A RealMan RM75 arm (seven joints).
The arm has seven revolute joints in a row. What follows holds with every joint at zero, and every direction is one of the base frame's.
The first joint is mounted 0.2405 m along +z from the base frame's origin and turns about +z.
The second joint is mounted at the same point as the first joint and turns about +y.
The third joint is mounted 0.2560 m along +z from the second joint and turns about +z.
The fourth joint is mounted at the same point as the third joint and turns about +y.
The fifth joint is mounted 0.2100 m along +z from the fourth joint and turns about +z.
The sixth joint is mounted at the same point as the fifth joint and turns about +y.
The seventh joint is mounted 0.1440 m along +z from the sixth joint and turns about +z.
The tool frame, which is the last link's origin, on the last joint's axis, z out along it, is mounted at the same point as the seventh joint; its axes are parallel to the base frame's.
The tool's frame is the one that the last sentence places.
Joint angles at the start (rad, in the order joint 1, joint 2, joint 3, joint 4, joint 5, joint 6, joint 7): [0.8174, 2.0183, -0.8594, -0.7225, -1.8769, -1.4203, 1.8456]
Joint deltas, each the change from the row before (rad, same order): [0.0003, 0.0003, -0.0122, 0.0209, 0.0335, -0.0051, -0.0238]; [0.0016, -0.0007, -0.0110, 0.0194, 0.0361, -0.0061, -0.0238]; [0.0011, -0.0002, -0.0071, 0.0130, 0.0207, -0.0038, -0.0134]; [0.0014, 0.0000, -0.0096, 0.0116, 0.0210, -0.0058, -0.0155]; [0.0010, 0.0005, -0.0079, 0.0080, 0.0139, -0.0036, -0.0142]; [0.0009, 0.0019, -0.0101, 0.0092, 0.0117, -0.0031, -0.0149]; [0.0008, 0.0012, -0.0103, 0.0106, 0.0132, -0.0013, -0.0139]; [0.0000, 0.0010, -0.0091, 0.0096, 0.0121, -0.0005, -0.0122]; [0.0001, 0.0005, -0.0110, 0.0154, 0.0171, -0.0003, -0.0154]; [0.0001, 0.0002, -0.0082, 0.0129, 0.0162, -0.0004, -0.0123]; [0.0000, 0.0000, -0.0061, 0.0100, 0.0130, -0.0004, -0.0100]
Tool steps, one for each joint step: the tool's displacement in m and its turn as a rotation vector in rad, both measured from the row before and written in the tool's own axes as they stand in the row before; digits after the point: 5 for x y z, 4 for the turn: [0.00136, 0.00297, 0.00298, -0.0240, -0.0159, -0.0028]; [-0.00005, 0.00283, 0.00251, -0.0235, -0.0199, -0.0048]; [0.00047, 0.00169, 0.00169, -0.0142, -0.0106, -0.0008]; [0.00036, 0.00222, 0.00202, -0.0169, -0.0089, -0.0048]; [0.00053, 0.00164, 0.00171, -0.0119, -0.0048, -0.0069]; [0.00161, 0.00196, 0.00247, -0.0130, -0.0012, -0.0062]; [0.00161, 0.00156, 0.00224, -0.0109, -0.0025, -0.0039]; [0.00164, 0.00122, 0.00176, -0.0084, -0.0028, -0.0024]; [0.00234, 0.00128, 0.00195, -0.0099, -0.0052, 0.0001]; [0.00156, 0.00096, 0.00137, -0.0076, -0.0071, 0.0010]; [0.00113, 0.00068, 0.00092, -0.0055, -0.0061, 0.0005]
